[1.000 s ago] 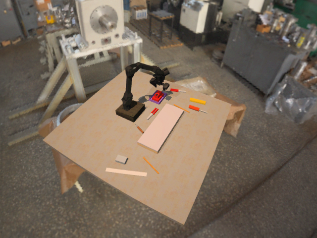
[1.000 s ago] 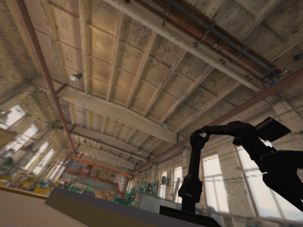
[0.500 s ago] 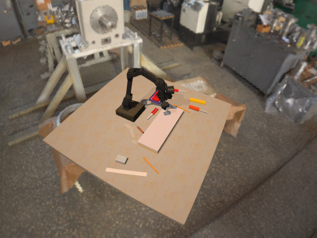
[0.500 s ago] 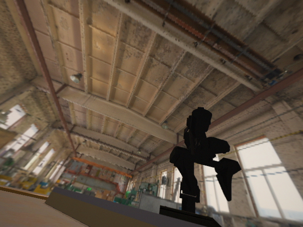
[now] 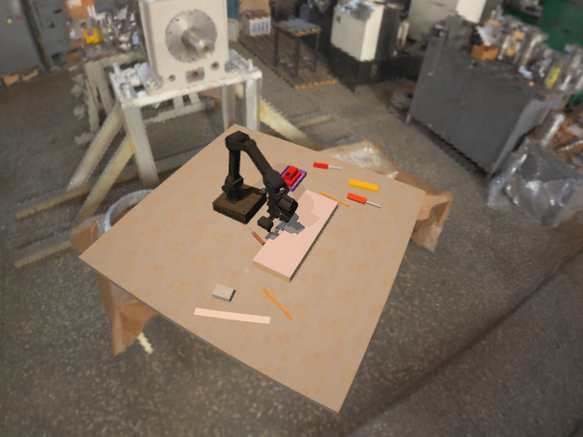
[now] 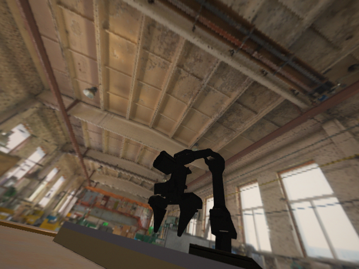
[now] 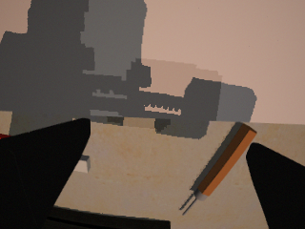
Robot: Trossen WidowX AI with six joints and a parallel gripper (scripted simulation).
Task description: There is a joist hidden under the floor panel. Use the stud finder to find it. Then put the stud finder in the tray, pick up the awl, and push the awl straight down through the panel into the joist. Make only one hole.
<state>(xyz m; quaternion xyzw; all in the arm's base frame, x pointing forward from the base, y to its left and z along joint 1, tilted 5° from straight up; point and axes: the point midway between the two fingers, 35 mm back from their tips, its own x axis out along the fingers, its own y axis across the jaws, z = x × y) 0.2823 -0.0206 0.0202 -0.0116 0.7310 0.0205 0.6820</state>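
My gripper tip is 80 mm past the awl, 60 mm to the left of it and 60 mm above it. The rest, counted from my gripper tip: grey block 40 mm ahead, 380 mm to the right, 60 mm below; then indicator window 180 mm behind, 340 mm to the left; then stud finder 190 mm behind, 350 mm to the left, 20 mm below.
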